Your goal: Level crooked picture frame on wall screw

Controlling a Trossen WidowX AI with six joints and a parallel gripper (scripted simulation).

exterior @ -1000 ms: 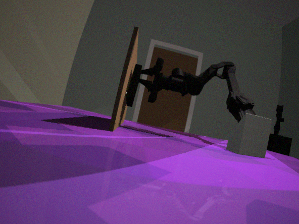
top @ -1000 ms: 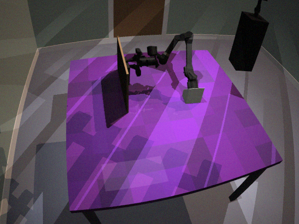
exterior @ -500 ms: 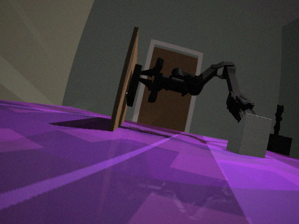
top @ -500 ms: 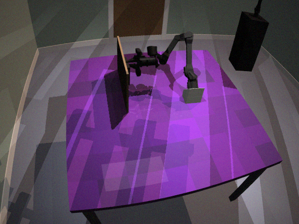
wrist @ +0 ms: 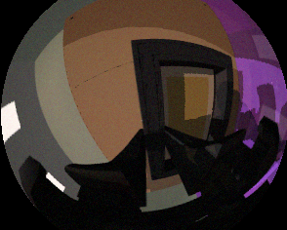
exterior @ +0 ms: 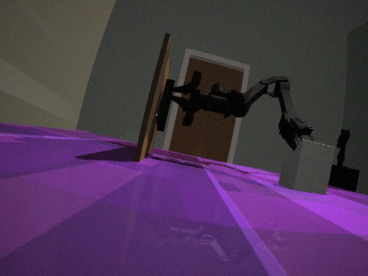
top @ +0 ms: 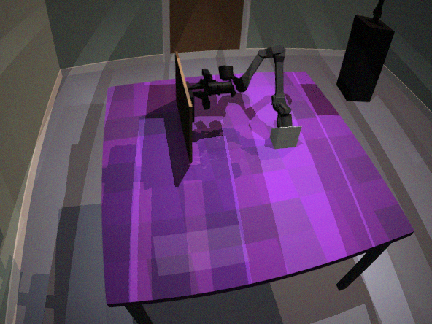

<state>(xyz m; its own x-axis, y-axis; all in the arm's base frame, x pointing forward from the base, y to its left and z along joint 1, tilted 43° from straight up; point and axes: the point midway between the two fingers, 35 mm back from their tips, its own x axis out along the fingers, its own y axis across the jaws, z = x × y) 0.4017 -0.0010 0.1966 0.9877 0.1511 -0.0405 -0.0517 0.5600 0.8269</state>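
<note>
Right now the dark picture frame is 5 cm below my gripper tip and 1 cm to the left of it. The rest, counted from my gripper tip: wooden wall panel 6 cm below, 2 cm ahead.
</note>
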